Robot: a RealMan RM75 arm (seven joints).
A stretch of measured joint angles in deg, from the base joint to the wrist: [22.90, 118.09, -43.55, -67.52, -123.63, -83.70, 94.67]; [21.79, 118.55, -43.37, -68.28, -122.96, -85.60, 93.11]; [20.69, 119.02, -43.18, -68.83, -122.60, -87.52, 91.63]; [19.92, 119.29, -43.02, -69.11, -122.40, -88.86, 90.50]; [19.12, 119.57, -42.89, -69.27, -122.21, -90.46, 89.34]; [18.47, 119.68, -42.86, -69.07, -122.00, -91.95, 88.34]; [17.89, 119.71, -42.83, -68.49, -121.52, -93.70, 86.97]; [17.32, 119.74, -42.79, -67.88, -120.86, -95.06, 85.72]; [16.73, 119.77, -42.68, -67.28, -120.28, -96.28, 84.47]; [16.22, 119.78, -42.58, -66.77, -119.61, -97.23, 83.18]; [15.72, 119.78, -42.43, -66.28, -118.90, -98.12, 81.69]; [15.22, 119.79, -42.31, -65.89, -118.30, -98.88, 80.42]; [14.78, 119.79, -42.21, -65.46, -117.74, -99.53, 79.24]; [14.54, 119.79, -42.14, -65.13, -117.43, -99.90, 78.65]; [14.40, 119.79, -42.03, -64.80, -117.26, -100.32, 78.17]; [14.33, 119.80, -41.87, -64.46, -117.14, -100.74, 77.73]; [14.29, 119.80, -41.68, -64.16, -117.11, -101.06, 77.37]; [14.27, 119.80, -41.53, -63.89, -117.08, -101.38, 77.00]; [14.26, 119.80, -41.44, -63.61, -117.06, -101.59, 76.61]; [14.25, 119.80, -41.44, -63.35, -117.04, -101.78, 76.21]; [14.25, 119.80, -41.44, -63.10, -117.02, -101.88, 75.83]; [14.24, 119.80, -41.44, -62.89, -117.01, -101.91, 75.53]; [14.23, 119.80, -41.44, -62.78, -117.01, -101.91, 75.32]
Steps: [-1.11, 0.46, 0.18, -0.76, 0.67, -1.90, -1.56]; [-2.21, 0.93, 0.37, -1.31, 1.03, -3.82, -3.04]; [-2.98, 1.20, 0.53, -1.59, 1.23, -5.16, -4.17]; [-3.78, 1.48, 0.66, -1.75, 1.42, -6.76, -5.33]; [-4.43, 1.59, 0.69, -1.55, 1.63, -8.25, -6.33]; [-5.01, 1.62, 0.72, -0.97, 2.11, -10.00, -7.70]; [-5.58, 1.65, 0.76, -0.36, 2.77, -11.36, -8.95]; [-6.17, 1.68, 0.87, 0.24, 3.35, -12.58, -10.20]; [-6.68, 1.69, 0.97, 0.75, 4.02, -13.53, -11.49]; [-7.18, 1.69, 1.12, 1.24, 4.73, -14.42, -12.98]; [-7.68, 1.70, 1.24, 1.63, 5.33, -15.18, -14.25]; [-8.12, 1.70, 1.34, 2.06, 5.89, -15.83, -15.43]; [-8.36, 1.70, 1.41, 2.39, 6.20, -16.20, -16.02]; [-8.50, 1.70, 1.52, 2.72, 6.37, -16.62, -16.50]; [-8.57, 1.71, 1.68, 3.06, 6.49, -17.04, -16.94]; [-8.61, 1.71, 1.87, 3.36, 6.52, -17.36, -17.30]; [-8.63, 1.71, 2.02, 3.63, 6.55, -17.68, -17.67]; [-8.64, 1.71, 2.11, 3.91, 6.57, -17.89, -18.06]; [-8.65, 1.71, 2.11, 4.17, 6.59, -18.08, -18.46]; [-8.65, 1.71, 2.11, 4.42, 6.61, -18.18, -18.84]; [-8.66, 1.71, 2.11, 4.63, 6.62, -18.21, -19.14]; [-8.67, 1.71, 2.11, 4.74, 6.62, -18.21, -19.35]
